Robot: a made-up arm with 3 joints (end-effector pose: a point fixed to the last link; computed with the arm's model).
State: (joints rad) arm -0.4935 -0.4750 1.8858
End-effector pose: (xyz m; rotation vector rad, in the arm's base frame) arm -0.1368 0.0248 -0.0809 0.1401 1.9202 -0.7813
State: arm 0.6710 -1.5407 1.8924
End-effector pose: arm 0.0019 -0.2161 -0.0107 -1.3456 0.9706 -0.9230
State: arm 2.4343 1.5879 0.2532
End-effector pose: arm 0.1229 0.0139 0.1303 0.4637 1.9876 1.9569
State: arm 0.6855 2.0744 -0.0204
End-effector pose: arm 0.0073 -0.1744 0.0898 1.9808 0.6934 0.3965
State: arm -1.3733 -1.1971 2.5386
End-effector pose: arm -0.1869 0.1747 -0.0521 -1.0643 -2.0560 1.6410
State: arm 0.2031 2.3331 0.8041
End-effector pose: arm -0.0500 -0.0918 0.1261 2.1675 0.6268 1.0353
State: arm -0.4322 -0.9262 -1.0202
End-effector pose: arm -0.1655 0.1557 0.0652 -1.0142 -0.7334 0.0975
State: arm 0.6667 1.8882 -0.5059
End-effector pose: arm -0.0228 -0.2213 0.0976 1.8271 0.2730 -0.0133
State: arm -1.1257 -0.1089 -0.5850
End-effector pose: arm -0.0414 0.1618 0.1522 -0.4214 -0.4598 -1.0593
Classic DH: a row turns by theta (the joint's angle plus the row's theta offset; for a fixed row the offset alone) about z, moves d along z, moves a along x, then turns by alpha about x. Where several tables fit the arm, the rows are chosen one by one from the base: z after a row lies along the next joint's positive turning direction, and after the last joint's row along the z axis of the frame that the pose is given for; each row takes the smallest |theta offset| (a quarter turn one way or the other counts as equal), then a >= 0, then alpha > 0; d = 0 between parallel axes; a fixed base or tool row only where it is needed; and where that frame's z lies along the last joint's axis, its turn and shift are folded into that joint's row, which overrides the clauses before.
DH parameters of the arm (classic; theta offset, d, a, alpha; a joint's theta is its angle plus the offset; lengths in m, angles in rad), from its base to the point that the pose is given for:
joint 1: -1.5708 0.062 0.047 -1.5708
joint 2: 1.5708 -0.187 0.019 -1.5708
joint 3: -1.5708 0.069 0.084 1.5708
tool (fixed): 0 0.085 0 0

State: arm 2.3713 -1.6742 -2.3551
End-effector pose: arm 0.2712 -0.1606 -0.0046 -1.1087 1.1796 -1.1782
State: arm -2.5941 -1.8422 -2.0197
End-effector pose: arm 0.2320 0.1958 -0.0098 -1.3350 0.5917 -0.2803
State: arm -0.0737 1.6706 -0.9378
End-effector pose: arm -0.2165 -0.1368 0.1208 1.5154 -0.7634 -0.8323
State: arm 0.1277 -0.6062 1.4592
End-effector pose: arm -0.0869 -0.0548 -0.0538 -0.5799 1.3706 -0.3382
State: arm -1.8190 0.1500 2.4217
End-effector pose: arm 0.0883 0.1779 -0.0644 2.0275 1.4877 -0.6306
